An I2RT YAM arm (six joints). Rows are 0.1 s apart.
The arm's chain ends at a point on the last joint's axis. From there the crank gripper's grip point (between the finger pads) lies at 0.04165 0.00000 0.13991 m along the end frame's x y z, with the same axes.
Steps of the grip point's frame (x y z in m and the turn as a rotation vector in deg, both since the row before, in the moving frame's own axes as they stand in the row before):
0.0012, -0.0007, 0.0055, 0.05, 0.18, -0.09
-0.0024, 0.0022, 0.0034, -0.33, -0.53, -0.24
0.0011, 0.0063, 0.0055, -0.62, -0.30, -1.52
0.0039, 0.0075, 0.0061, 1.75, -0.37, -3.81
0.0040, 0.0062, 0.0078, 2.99, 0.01, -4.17
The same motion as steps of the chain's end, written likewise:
0.0008, -0.0005, 0.0056, 0.05, 0.18, -0.09
-0.0011, 0.0016, 0.0030, -0.33, -0.53, -0.24
0.0018, 0.0059, 0.0053, -0.62, -0.30, -1.52
0.0050, 0.0145, 0.0059, 1.75, -0.37, -3.81
0.0044, 0.0165, 0.0081, 2.99, 0.01, -4.17

